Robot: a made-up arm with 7 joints. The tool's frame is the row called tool. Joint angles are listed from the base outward.
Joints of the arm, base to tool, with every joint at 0 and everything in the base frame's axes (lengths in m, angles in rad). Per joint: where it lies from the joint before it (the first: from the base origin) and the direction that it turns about. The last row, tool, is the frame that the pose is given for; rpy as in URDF.
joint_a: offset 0 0 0 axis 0.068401 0.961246 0.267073
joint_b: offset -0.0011 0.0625 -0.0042 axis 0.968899 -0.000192 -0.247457
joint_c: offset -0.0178 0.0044 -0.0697 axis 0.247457 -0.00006 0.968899
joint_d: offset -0.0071 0 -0.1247 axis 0.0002 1 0.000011
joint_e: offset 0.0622 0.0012 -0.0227 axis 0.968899 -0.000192 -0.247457
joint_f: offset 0.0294 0 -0.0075 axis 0.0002 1 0.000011
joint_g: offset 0.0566 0 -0.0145 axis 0.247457 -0.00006 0.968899
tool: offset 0 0 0 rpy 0 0.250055 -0.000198
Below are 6 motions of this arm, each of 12 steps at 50 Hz.
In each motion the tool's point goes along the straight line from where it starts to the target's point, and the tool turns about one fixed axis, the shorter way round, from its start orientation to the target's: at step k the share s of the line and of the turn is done. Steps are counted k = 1, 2, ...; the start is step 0. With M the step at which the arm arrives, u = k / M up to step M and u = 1 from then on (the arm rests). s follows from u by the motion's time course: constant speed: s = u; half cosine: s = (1 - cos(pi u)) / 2; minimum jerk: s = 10 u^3 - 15 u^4 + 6 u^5.
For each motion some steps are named. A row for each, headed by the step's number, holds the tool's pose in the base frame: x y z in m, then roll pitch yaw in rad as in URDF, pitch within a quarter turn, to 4 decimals.
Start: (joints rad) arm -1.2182 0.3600 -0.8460 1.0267 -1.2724 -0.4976 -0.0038
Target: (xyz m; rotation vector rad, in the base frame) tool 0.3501 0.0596 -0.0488 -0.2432 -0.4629 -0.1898
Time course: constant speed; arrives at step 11
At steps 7, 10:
7: 0.3451 0.0526 -0.0721 -0.2335 -0.3676 -0.1613
10: 0.3489 0.0578 -0.0546 -0.2185 -0.4520 -0.1465

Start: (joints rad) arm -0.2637 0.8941 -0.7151 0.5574 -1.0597 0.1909 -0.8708
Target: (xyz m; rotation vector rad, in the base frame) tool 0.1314 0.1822 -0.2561 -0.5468 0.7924 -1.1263
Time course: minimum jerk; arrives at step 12
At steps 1, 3, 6, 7, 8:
1: 0.1228 0.2127 -0.2622 -0.9147 0.6425 -1.2114
3: 0.1237 0.2097 -0.2616 -0.9131 0.6065 -1.2254
6: 0.1271 0.1975 -0.2591 -0.9013 0.4620 -1.2800
7: 0.1284 0.1928 -0.2582 -0.8947 0.4062 -1.3006
8: 0.1296 0.1886 -0.2574 -0.8878 0.3566 -1.3190

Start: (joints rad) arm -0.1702 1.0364 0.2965 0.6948 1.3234 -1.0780 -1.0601
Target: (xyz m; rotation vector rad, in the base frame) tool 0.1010 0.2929 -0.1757 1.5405 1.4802 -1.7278
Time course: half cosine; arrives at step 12
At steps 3, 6, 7, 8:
3: 0.1275 0.2853 -0.1622 -2.0390 1.2268 2.1741
6: 0.1165 0.2884 -0.1678 -1.9820 1.1694 2.2473
7: 0.1125 0.2896 -0.1698 -1.9655 1.1481 2.2697
8: 0.1088 0.2907 -0.1718 -1.9519 1.1281 2.2890

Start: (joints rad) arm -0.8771 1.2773 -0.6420 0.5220 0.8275 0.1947 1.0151
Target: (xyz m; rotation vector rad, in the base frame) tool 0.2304 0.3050 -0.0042 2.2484 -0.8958 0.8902
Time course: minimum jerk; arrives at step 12
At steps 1, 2, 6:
1: 0.2607 0.2610 -0.0503 2.5548 -0.7159 -0.5223
2: 0.2598 0.2623 -0.0489 2.5609 -0.7197 -0.5238
6: 0.2456 0.2829 -0.0274 2.6573 -0.7762 -0.5515

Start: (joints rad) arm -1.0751 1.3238 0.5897 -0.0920 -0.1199 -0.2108 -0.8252
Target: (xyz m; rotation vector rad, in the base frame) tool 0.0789 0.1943 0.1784 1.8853 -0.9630 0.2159
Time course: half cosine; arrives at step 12
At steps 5, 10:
5: 0.1104 0.2104 0.1664 1.9364 -0.5397 -0.7048
10: 0.0823 0.1960 0.1771 2.1861 -0.5472 -0.6695

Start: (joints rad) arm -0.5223 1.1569 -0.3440 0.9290 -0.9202 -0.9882 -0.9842
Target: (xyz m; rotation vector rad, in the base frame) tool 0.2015 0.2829 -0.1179 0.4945 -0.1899 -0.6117
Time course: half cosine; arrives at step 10
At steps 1, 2, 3, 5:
1: 0.1954 0.2979 -0.0824 0.7082 0.0583 -0.6355
2: 0.1959 0.2968 -0.0850 0.6945 0.0521 -0.6359
3: 0.1966 0.2951 -0.0890 0.6732 0.0424 -0.6363
5: 0.1984 0.2906 -0.0997 0.6168 0.0168 -0.6364

